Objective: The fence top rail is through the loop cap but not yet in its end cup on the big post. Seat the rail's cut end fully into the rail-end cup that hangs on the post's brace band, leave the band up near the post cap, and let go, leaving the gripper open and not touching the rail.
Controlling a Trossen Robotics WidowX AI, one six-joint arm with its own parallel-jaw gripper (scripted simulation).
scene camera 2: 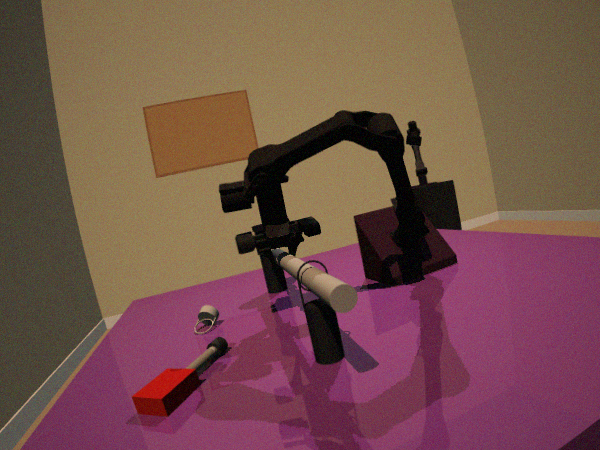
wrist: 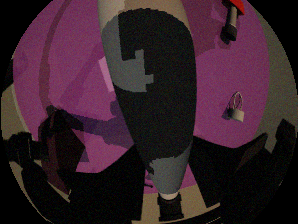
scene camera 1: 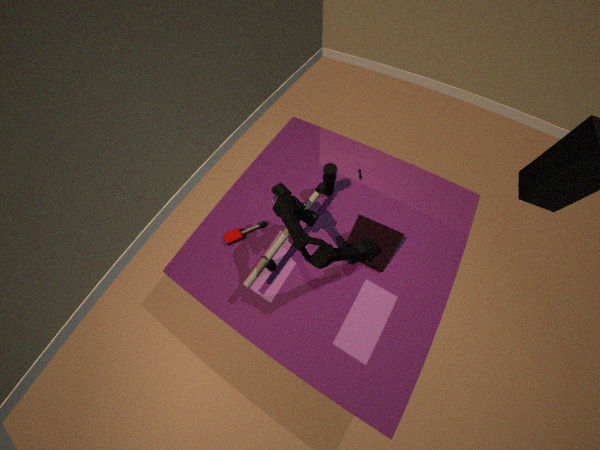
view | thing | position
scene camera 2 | my gripper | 284, 268
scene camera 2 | top rail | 341, 297
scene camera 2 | red-headed tool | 163, 395
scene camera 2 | short dark line post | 322, 322
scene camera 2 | big dark post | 275, 281
